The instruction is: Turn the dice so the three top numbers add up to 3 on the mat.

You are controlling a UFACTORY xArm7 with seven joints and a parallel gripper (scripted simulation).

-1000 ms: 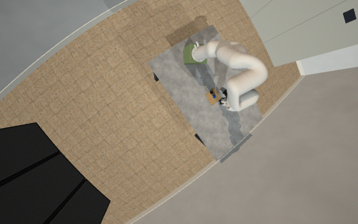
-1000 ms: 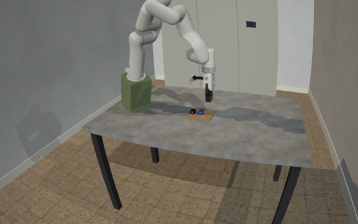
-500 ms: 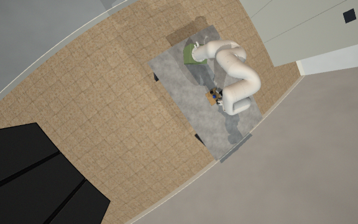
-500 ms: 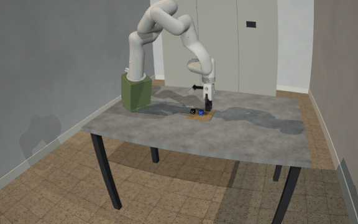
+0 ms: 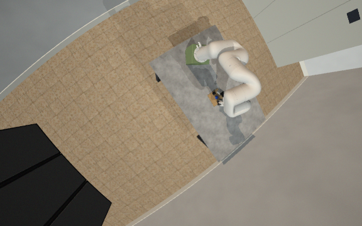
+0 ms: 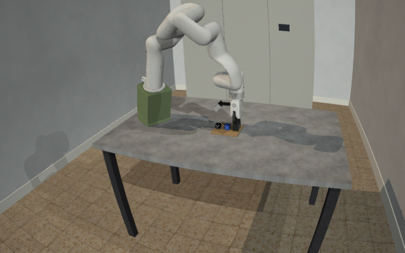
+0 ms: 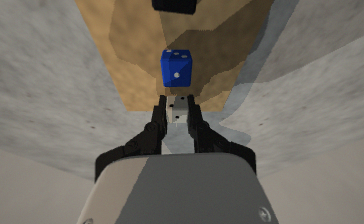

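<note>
Now: the white die 1 cm below my hand. Round my hand: tan mat (5 cm behind, 3 cm below); then blue die (5 cm behind, 1 cm below); then black die (10 cm behind, 1 cm below).
</note>
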